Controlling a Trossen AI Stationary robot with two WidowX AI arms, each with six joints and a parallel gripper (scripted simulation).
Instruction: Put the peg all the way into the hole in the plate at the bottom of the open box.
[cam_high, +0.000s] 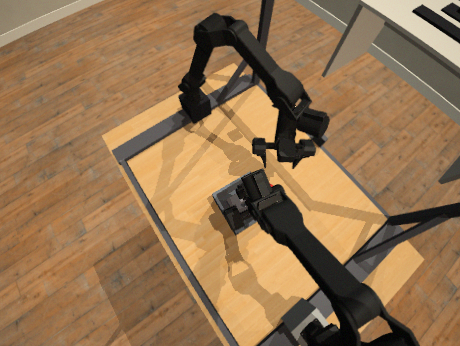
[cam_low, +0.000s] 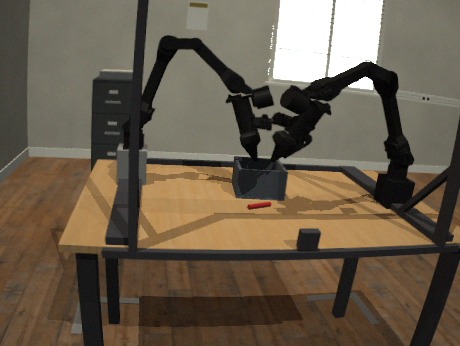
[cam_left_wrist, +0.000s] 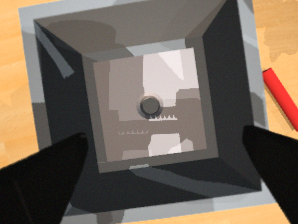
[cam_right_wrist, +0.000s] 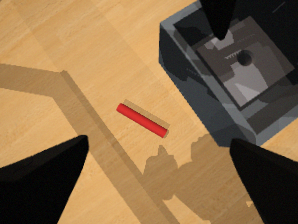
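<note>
The red peg lies 15 cm below my left hand, 14 cm behind it and 3 cm to the right of it. The rest, counted from my left hand: plate: 11 cm below, 3 cm to the right, 1 cm ahead; then grey box: 13 cm below, 3 cm to the right, 1 cm ahead.
</note>
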